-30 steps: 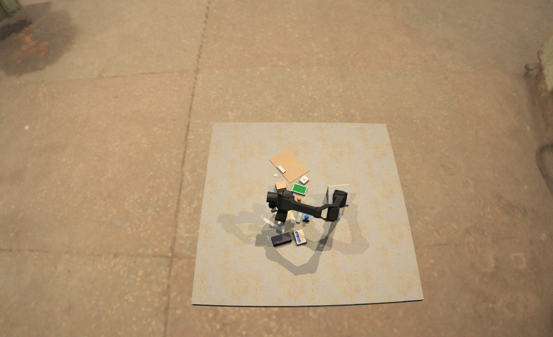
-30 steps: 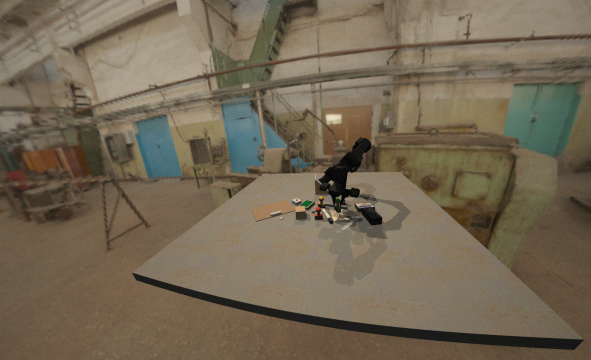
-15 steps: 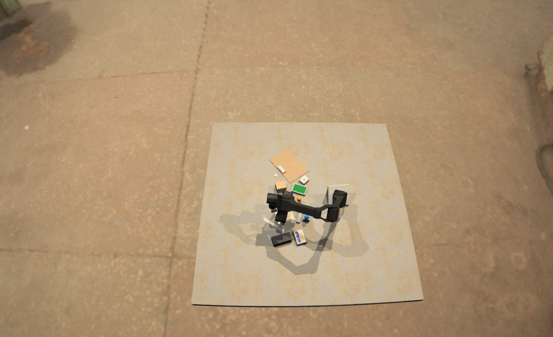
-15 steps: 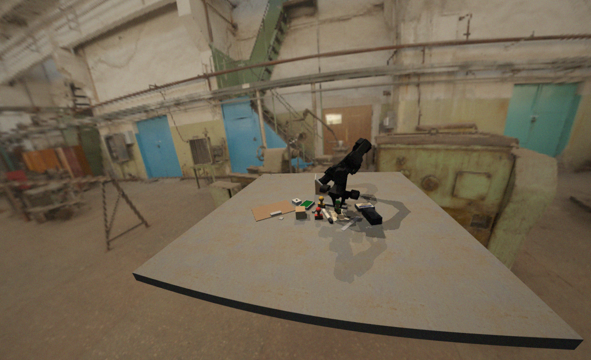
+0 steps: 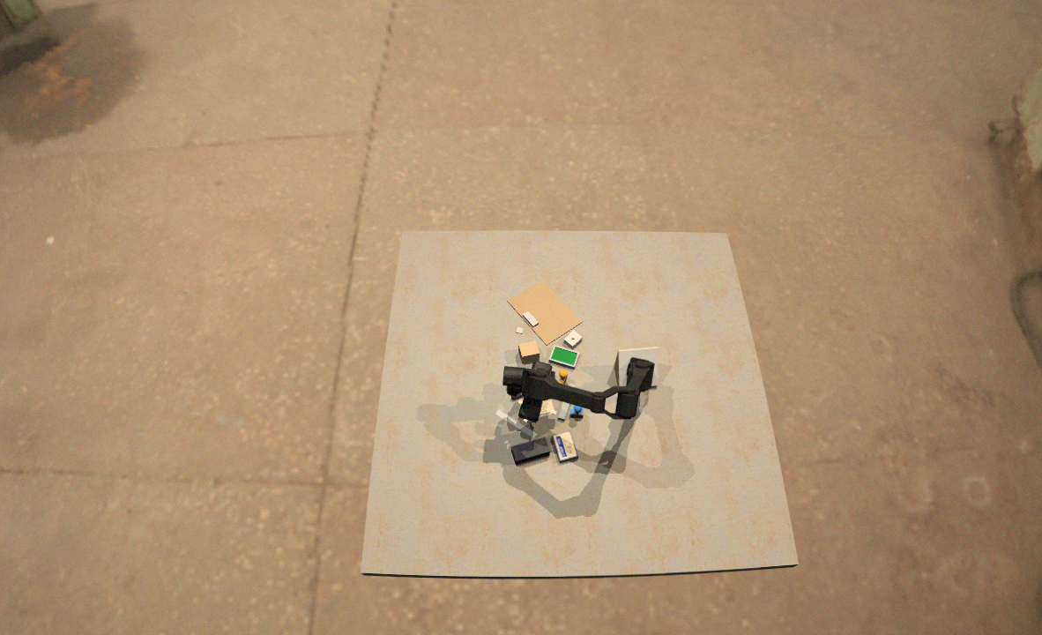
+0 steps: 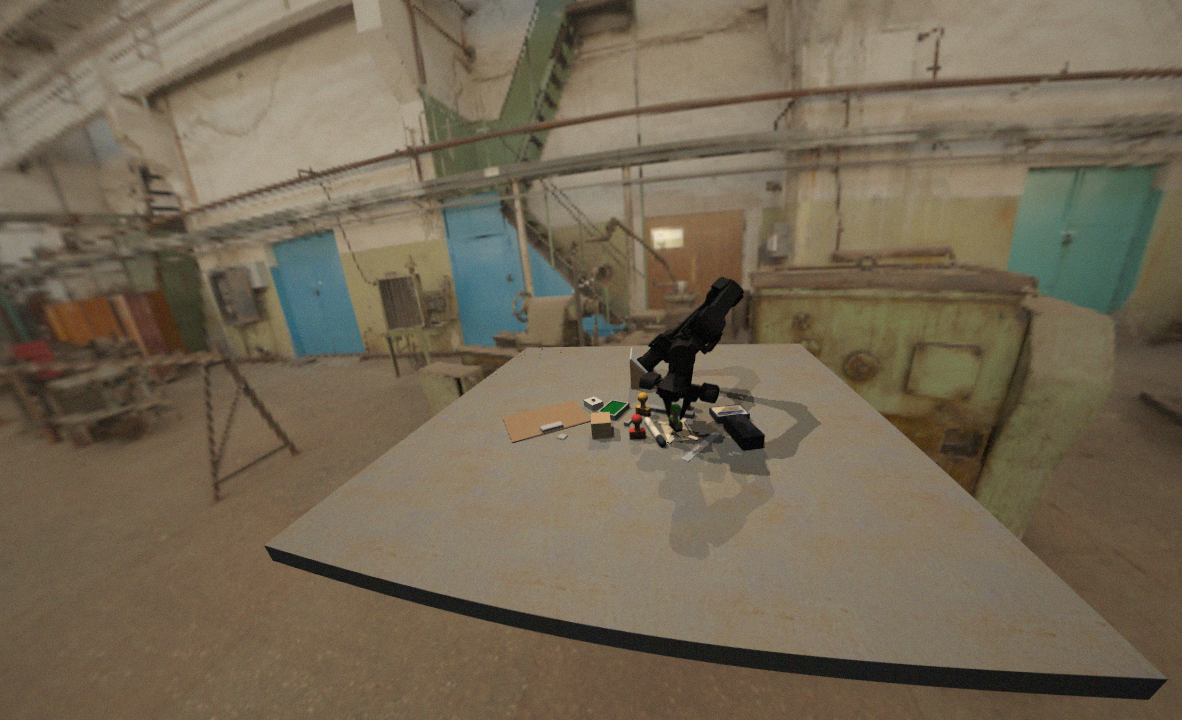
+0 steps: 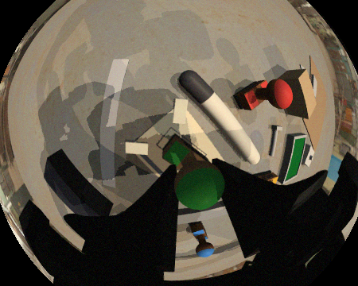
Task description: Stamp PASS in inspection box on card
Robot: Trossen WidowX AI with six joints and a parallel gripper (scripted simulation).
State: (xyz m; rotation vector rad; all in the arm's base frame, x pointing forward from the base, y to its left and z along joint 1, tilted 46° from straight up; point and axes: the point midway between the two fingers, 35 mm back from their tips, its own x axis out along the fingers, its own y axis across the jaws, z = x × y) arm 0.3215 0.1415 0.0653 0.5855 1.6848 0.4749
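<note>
The cream card lies 1 cm behind my gripper tip and 5 cm below it. Round my gripper tip: green stamp: 1 cm below; then white marker: 3 cm ahead, 4 cm to the right, 3 cm below; then red stamp: 4 cm ahead, 9 cm to the right, 2 cm below.
</note>
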